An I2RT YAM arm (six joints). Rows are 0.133 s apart.
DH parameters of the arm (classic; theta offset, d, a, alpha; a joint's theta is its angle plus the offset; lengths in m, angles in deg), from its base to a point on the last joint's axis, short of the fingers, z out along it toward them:
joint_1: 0 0.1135 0.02 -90
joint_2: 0 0 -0.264 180
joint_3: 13.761 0 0.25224 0
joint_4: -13.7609 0 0.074 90
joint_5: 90 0 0 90
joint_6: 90 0.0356 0 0
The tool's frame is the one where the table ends.
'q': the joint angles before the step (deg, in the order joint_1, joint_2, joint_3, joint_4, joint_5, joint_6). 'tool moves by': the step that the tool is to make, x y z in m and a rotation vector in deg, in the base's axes. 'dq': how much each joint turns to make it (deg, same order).
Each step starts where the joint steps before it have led.
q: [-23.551, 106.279, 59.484, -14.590, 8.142, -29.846]
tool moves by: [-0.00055, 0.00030, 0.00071, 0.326, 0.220, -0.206]
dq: [0.000, -0.131, 0.109, -0.612, -0.087, 0.285]
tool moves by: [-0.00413, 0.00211, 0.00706, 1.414, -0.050, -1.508]
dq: [0.000, -1.574, 0.000, -2.361, -0.459, 1.967]
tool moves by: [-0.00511, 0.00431, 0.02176, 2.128, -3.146, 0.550]
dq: [0.001, -4.153, 0.022, -2.251, -3.083, 1.049]
